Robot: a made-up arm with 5 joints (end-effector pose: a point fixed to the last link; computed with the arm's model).
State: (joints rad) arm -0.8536 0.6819 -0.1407 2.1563 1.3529
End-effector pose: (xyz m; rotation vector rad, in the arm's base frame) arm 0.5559 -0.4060 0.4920 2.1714 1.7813 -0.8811
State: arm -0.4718 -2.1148 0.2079 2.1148 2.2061
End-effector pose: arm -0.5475 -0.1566 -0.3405 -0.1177 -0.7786 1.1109
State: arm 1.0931 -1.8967 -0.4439 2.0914 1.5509
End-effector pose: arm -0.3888 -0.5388 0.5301 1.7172 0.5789 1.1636
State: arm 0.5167 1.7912 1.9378 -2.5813 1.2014
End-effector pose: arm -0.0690 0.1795 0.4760 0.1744 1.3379 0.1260
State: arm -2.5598 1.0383 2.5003 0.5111 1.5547
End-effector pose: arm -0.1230 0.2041 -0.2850 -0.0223 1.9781 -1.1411
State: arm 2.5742 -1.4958 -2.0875 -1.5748 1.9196
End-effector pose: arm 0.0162 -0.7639 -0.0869 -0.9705 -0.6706 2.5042
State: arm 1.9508 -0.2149 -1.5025 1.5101 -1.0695
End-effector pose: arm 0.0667 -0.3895 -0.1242 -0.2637 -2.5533 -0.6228
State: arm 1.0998 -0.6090 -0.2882 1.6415 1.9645
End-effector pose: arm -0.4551 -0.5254 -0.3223 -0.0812 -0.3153 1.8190
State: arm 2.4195 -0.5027 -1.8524 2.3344 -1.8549
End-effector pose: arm -0.3165 -0.2866 -0.1035 0.5402 -1.0315 0.0605
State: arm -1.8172 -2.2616 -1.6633 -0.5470 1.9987
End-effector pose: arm -0.0986 -0.7259 0.1648 2.6286 0.0289 0.1489
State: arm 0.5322 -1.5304 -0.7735 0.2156 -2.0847
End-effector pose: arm 0.0354 -0.4078 0.0314 0.8554 1.9272 -1.3506
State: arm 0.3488 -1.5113 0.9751 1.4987 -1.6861
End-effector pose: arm -0.2112 -0.3221 -0.0275 -2.7928 -0.8386 0.5613
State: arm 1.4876 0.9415 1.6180 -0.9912 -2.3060
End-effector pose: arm 0.0539 -0.2188 -0.0032 -1.7762 0.6567 1.7441
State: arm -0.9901 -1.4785 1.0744 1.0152 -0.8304
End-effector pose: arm -0.1424 -0.1547 -0.0493 1.9481 0.1570 0.7140
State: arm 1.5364 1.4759 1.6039 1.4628 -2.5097
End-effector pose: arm 0.5049 -0.1865 -0.2417 -1.7455 -0.7273 -1.4989
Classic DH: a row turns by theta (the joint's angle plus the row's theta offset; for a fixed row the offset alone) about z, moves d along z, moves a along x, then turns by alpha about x. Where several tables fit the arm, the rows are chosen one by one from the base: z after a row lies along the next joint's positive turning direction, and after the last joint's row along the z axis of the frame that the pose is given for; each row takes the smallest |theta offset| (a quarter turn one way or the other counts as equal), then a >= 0, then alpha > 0; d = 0 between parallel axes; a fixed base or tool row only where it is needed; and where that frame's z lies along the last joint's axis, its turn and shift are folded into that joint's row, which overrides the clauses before.
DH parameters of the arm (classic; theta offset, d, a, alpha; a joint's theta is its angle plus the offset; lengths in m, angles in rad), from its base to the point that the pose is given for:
base (fixed): 0 0.05 0 -1.5708
joint 1: -1.2737 0 0.1025 3.1416
joint 2: 0.2971 0.271 -0.077 1.5708
joint 3: -1.5708 0.21 0.003 -1.5708
joint 4: 0 -0.283 -0.08 -1.5708
joint 5: 0 0.145 0.24 1.5708
tool (fixed): -1.5708 -0.077 0 0

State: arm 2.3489 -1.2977 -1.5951 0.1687 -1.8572
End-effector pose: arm -0.0295 -0.2997 -0.0174 0.1182 -2.4506 0.3217
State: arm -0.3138 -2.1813 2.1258 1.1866 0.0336
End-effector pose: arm 0.0483 0.0800 0.1269 1.4550 0.0925 -0.9566
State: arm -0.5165 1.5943 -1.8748 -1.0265 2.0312
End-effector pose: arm -0.0366 -0.7119 0.0438 -0.0801 -0.8779 2.7495
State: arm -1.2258 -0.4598 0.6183 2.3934 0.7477
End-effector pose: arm 0.5131 -0.0836 -0.0939 -0.8531 -1.9920 1.9327
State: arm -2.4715 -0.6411 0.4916 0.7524 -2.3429
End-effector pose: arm 0.0863 -0.4524 0.2809 1.0127 0.1741 2.2696
